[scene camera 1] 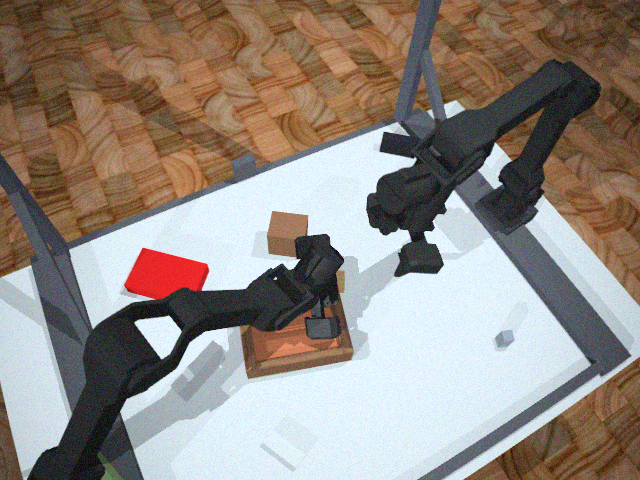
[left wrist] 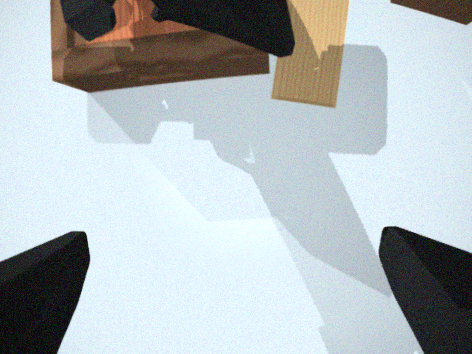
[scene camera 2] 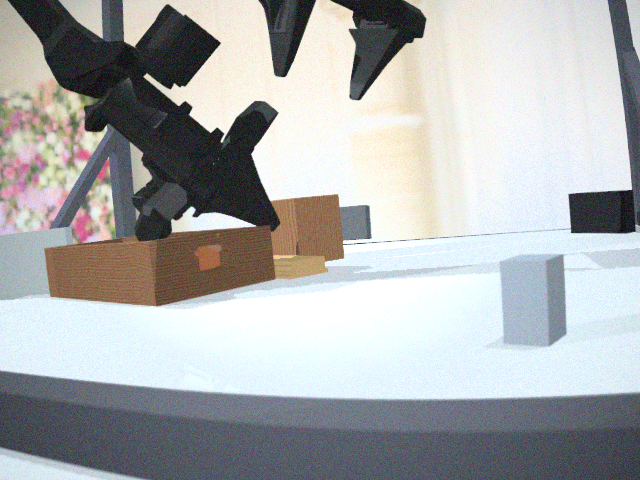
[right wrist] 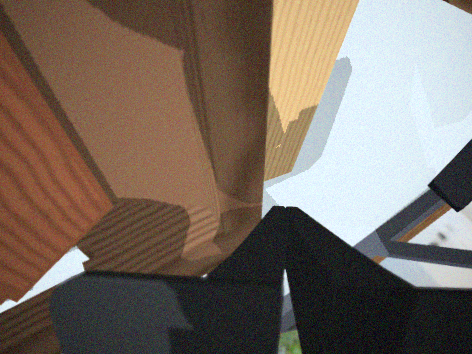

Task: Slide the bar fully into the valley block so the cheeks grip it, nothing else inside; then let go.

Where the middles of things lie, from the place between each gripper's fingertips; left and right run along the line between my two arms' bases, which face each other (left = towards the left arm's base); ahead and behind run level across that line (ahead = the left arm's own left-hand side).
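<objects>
Light wooden bar (scene camera 2: 286, 267): my right hand is 3 cm past it, 1 cm to the left of it and 4 cm above it. Red flat block (scene camera 1: 155, 274): 21 cm behind my right hand, 26 cm to the right of it, 3 cm below it. By its middle, the red flat block is nearer to my right hand than to my left hand.
Offsets from my left hand: light wooden bar 9 cm behind, 8 cm to the right, 15 cm below; red flat block 27 cm behind, 33 cm to the right, 15 cm below.
</objects>
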